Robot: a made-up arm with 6 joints.
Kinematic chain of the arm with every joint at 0, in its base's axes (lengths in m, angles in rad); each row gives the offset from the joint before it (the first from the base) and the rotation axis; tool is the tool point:
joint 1: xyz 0 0 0.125 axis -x
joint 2: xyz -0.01 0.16 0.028 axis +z
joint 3: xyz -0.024 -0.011 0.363 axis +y
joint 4: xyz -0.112 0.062 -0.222 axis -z
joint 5: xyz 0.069 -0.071 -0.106 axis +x
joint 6: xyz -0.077 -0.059 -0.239 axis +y
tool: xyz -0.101 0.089 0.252
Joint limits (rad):
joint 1: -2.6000..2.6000
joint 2: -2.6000..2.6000
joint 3: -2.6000..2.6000
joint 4: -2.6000..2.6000
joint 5: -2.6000..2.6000
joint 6: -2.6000..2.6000
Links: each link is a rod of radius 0.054 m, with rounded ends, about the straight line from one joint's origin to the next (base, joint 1, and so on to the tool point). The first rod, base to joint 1, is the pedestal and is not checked.
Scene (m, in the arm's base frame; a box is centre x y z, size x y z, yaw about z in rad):
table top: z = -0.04
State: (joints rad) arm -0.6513 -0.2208 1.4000 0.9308 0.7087 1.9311
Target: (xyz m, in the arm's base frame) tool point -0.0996 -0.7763 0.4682
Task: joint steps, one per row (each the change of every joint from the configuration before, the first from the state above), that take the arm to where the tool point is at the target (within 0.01 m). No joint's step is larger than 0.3 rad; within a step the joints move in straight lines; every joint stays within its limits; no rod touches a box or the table.
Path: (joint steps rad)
1: -0.0601 0.2488 0.2450 0.1442 -0.1011 -0.0195
2: -0.0602 0.2488 0.2451 0.1442 -0.1010 -0.0195
3: -0.0601 0.2488 0.2450 0.1441 -0.1011 -0.0195
4: -0.0601 0.2488 0.2450 0.1442 -0.1010 -0.0194

